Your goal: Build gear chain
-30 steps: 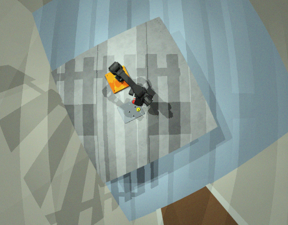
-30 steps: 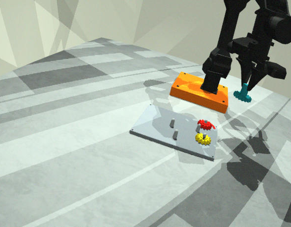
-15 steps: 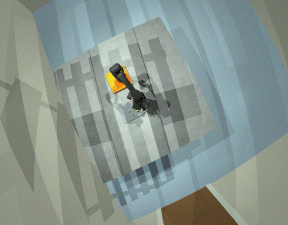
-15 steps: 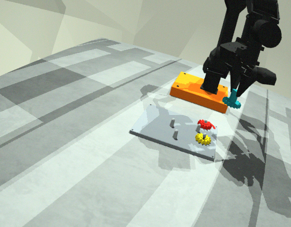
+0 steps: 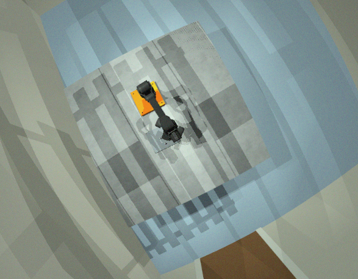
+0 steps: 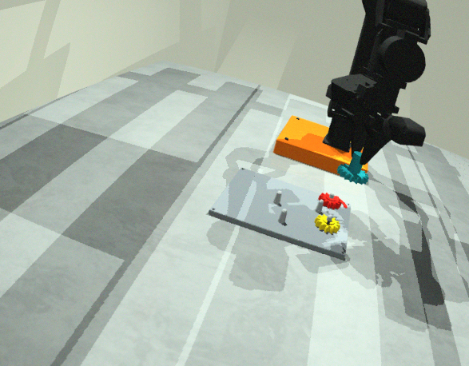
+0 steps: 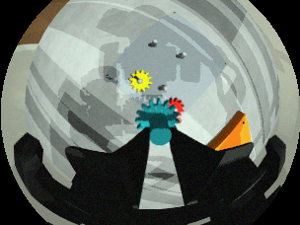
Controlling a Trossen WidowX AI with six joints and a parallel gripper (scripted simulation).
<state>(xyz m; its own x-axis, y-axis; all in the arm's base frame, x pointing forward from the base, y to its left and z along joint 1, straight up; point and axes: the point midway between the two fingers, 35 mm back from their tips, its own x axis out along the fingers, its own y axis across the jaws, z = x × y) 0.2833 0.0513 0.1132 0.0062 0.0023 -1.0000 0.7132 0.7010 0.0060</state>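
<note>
Now: the red gear 3 cm behind my gripper tip, 2 cm to the right of it and 9 cm below it. The rest, counted from my gripper tip: teal gear 1 cm below; red arrow 5 cm behind, 10 cm below; yellow gear 5 cm ahead, 1 cm to the right, 9 cm below.
</note>
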